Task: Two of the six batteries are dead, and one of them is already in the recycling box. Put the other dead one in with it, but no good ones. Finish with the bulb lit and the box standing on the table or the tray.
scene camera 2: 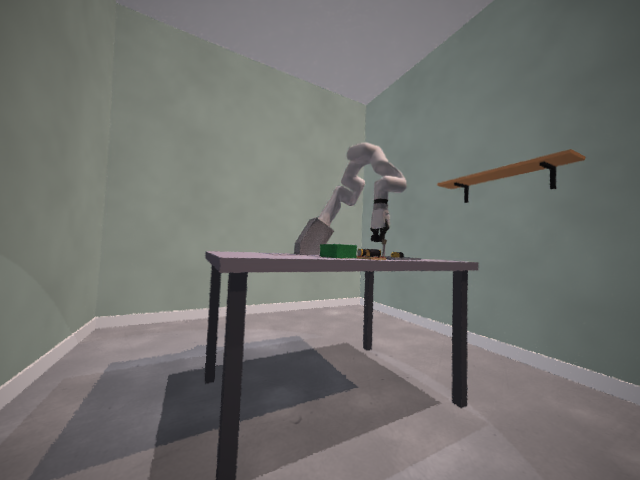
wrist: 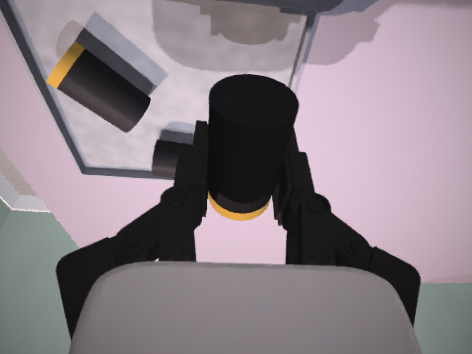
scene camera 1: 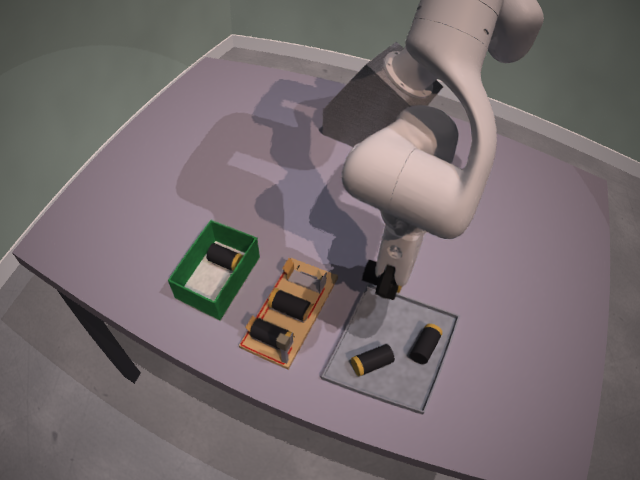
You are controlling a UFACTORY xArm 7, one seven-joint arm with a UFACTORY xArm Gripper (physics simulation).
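Seen in the pictures: gripper, between the fingertips: (scene camera 2: 378, 242) (wrist: 242, 143) (scene camera 1: 389, 285); arm's base, origin of its link: (scene camera 2: 321, 224) (scene camera 1: 407, 75).
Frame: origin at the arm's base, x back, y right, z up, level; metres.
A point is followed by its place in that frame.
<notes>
My gripper (scene camera 1: 385, 283) {x -0.439, y -0.126, z -0.116 m} (scene camera 2: 378, 237) {x -0.439, y -0.126, z -0.116 m} (wrist: 242, 143) {x -0.439, y -0.126, z -0.116 m} is shut on a black battery (wrist: 250, 145) {x -0.441, y -0.093, z -0.080 m} with a yellow end, held above the tray's back edge. The grey tray (scene camera 1: 408, 384) {x -0.550, y -0.221, z -0.200 m} (wrist: 115, 156) {x -0.553, y -0.240, z -0.200 m} bears two batteries: one (scene camera 1: 373, 359) {x -0.545, y -0.151, z -0.167 m} (wrist: 100, 87) {x -0.534, y -0.138, z -0.171 m} near the front left, another (scene camera 1: 426, 343) {x -0.485, y -0.220, z -0.166 m} (wrist: 167, 159) {x -0.493, y -0.207, z -0.172 m} near the right, partly hidden by a finger in the wrist view. The green box (scene camera 1: 197, 303) {x -0.580, y 0.157, z -0.176 m} (scene camera 2: 338, 251) {x -0.582, y 0.207, z -0.174 m} stands on the table with one battery (scene camera 1: 222, 256) {x -0.478, y 0.166, z -0.169 m} inside. The wooden holder (scene camera 1: 302, 329) {x -0.531, y -0.020, z -0.193 m} has batteries in its middle slot (scene camera 1: 290, 304) {x -0.514, y 0.009, z -0.159 m} and front slot (scene camera 1: 267, 332) {x -0.578, y 0.017, z -0.158 m}; its back slot is empty. No lit bulb can be made out.
A small tan-grey block (scene camera 1: 283, 339) {x -0.598, y -0.024, z -0.112 m} on a post rises at the holder's front end. The holder stands between the box and the tray on the mauve table (scene camera 1: 155, 155) {x -0.284, y 0.507, z -0.204 m} (scene camera 2: 341, 265) {x -0.688, y 0.255, z -0.224 m}. The arm's base (scene camera 1: 356, 103) {x -0.064, y 0.089, z -0.075 m} is at the back. A wall shelf (scene camera 2: 511, 169) hangs at the right.
</notes>
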